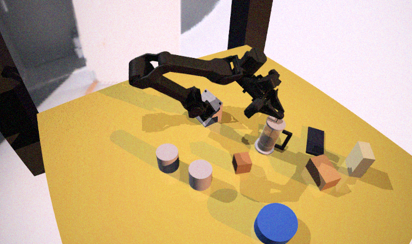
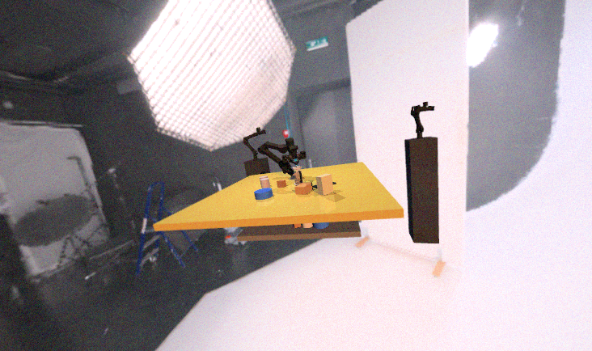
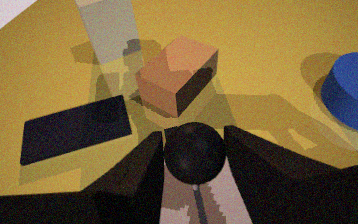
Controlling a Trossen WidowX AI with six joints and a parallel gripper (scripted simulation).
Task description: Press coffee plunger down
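My gripper tip is now 9 cm above the glass coffee press. The rest, counted from my gripper tip: orange box (19 cm ahead, 9 cm to the left, 15 cm below); then beige box (24 cm ahead, 24 cm to the left, 12 cm below); then flat black block (6 cm ahead, 20 cm to the left, 17 cm below).
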